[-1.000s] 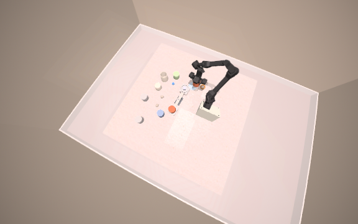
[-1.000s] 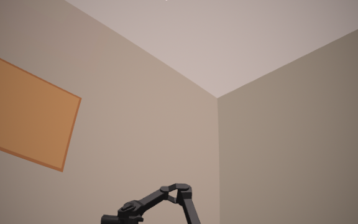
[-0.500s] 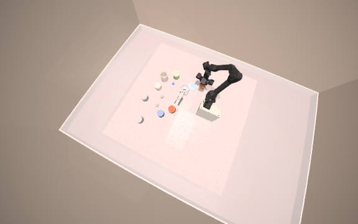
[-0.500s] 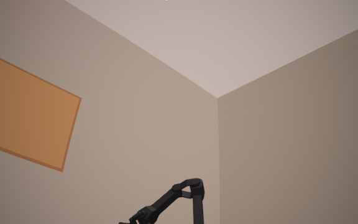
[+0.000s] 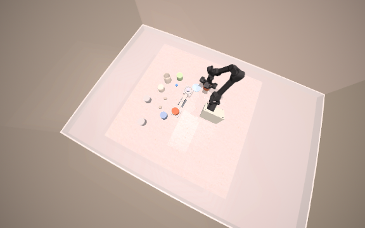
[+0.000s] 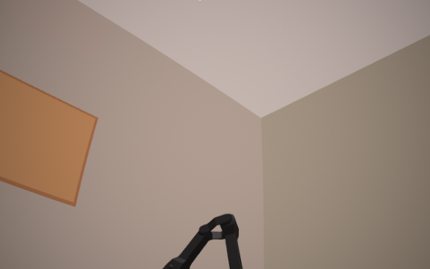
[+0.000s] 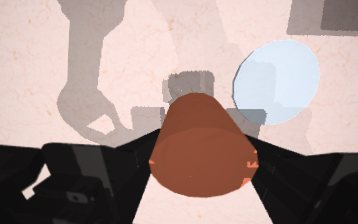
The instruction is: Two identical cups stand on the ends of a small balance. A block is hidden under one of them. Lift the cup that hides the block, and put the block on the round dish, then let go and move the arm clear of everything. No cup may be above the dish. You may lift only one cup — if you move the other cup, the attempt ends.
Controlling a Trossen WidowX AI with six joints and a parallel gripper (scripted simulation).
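My gripper tip is 16 cm to the right of the grey block, 14 cm short of it and 5 cm below it. Round my gripper tip: green cup (31 cm ahead, 4 cm to the left); then balance (29 cm to the left, 14 cm ahead, 2 cm below); then pale blue round dish (10 cm ahead, 5 cm to the left, 4 cm below).
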